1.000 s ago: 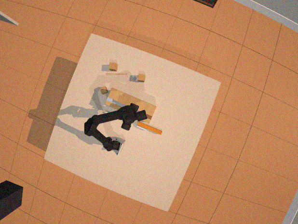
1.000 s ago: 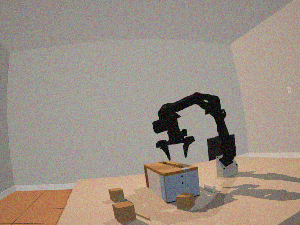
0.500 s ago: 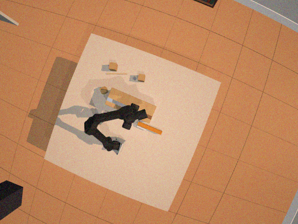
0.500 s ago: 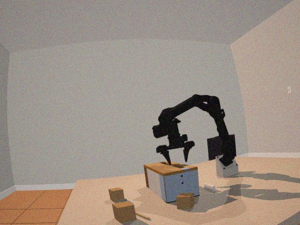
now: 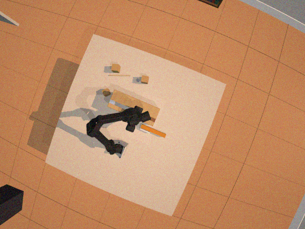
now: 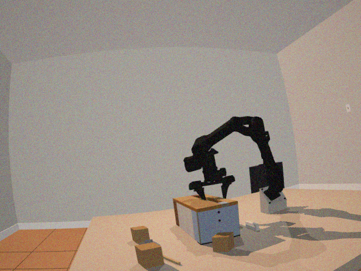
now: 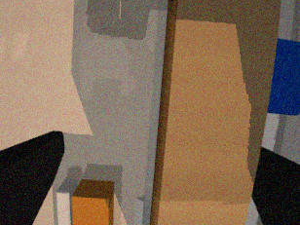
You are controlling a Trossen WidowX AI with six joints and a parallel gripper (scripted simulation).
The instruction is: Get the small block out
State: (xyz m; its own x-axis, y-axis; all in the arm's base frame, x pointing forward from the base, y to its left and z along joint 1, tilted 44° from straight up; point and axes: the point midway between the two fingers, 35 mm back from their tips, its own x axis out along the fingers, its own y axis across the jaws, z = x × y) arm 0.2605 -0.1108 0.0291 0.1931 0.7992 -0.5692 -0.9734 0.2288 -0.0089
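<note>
My gripper tip is now 40 mm short of the box, 40 mm above it and 30 mm to the right of it. Round my gripper tip: blue block 50 mm ahead, 30 mm to the left, 20 mm below; then orange bar 170 mm to the right, 90 mm below, 70 mm behind.
</note>
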